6 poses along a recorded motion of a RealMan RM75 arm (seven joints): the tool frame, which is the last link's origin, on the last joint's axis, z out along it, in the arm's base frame.
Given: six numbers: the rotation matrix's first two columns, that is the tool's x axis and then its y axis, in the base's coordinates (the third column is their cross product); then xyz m.
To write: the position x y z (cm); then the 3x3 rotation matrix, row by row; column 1 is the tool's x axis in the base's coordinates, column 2 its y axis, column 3 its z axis. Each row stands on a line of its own. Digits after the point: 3 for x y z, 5 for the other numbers.
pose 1, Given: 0.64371 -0.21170 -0.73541 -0.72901 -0.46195 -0.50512 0.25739 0.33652 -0.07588
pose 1, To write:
25.739 33.652 -7.588
0.64371 -0.72901 -0.23279
-0.21170 -0.46195 0.86127
-0.73541 -0.50512 -0.45169

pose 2, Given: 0.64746 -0.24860 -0.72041 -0.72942 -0.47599 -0.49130 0.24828 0.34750 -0.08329
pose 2, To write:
24.828 34.750 -8.329
0.64746 -0.72942 -0.22077
-0.24860 -0.47599 0.84358
-0.72041 -0.49130 -0.48952

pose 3, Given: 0.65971 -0.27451 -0.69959 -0.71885 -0.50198 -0.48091 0.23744 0.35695 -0.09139
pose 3, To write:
23.744 35.695 -9.139
0.65971 -0.71885 -0.21917
-0.27451 -0.50198 0.82016
-0.69959 -0.48091 -0.52849

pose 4, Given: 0.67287 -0.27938 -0.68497 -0.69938 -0.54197 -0.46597 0.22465 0.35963 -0.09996
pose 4, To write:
22.465 35.963 -9.996
0.67287 -0.69938 -0.24105
-0.27938 -0.54197 0.79259
-0.68497 -0.46597 -0.56007

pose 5, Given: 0.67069 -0.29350 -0.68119 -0.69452 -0.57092 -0.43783 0.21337 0.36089 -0.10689
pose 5, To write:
21.337 36.089 -10.689
0.67069 -0.69452 -0.26040
-0.29350 -0.57092 0.76675
-0.68119 -0.43783 -0.58675

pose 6, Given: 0.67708 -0.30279 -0.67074 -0.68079 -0.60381 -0.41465 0.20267 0.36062 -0.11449
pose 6, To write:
20.267 36.062 -11.449
0.67708 -0.68079 -0.27945
-0.30279 -0.60381 0.73738
-0.67074 -0.41465 -0.61496

